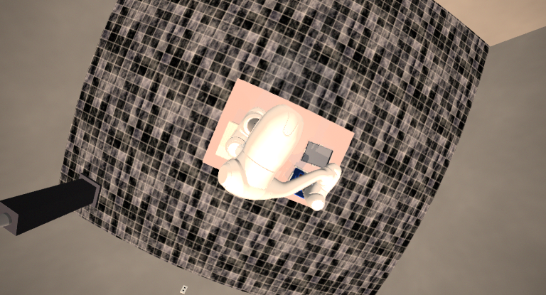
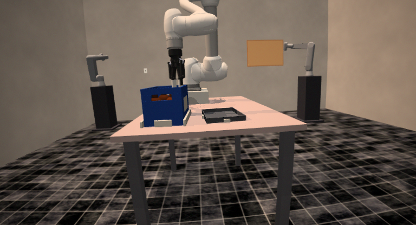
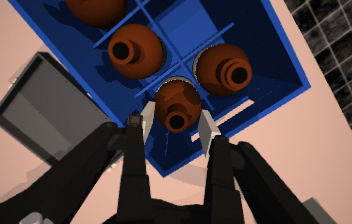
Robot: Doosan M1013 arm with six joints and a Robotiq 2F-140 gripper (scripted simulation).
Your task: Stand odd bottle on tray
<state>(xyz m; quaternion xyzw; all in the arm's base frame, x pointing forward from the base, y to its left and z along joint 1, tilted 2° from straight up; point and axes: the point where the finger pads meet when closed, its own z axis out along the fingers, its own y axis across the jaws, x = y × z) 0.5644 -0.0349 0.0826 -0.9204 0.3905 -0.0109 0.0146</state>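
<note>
My hand is 9 cm above the bottle. The rest, counted from my hand: dark tray 24 cm to the left, 16 cm below, 8 cm ahead; blue crate 9 cm below, 9 cm ahead, 4 cm to the right.
</note>
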